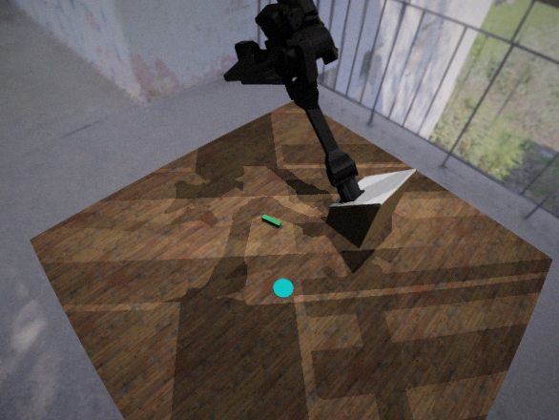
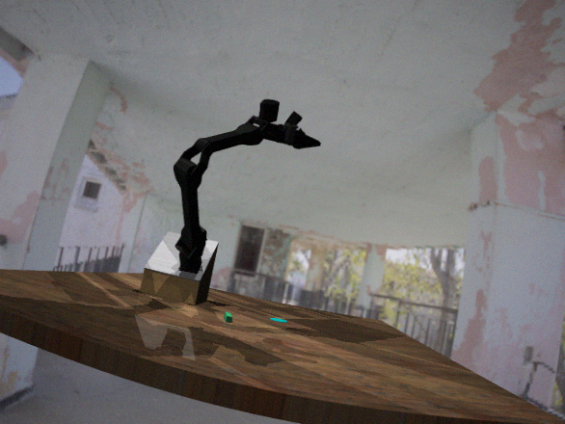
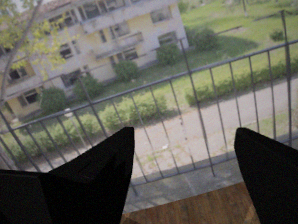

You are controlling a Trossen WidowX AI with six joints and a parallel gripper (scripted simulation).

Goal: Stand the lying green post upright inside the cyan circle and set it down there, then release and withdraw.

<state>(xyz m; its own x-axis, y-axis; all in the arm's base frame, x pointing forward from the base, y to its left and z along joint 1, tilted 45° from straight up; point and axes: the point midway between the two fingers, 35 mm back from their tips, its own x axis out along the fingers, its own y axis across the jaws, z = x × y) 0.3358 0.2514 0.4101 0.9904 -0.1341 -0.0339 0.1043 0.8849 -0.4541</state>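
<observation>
The green post is 170 mm behind my gripper tip, 50 mm to the right of it and 590 mm below it. Round my gripper tip: cyan circle 30 mm behind, 140 mm to the left, 590 mm below.
</observation>
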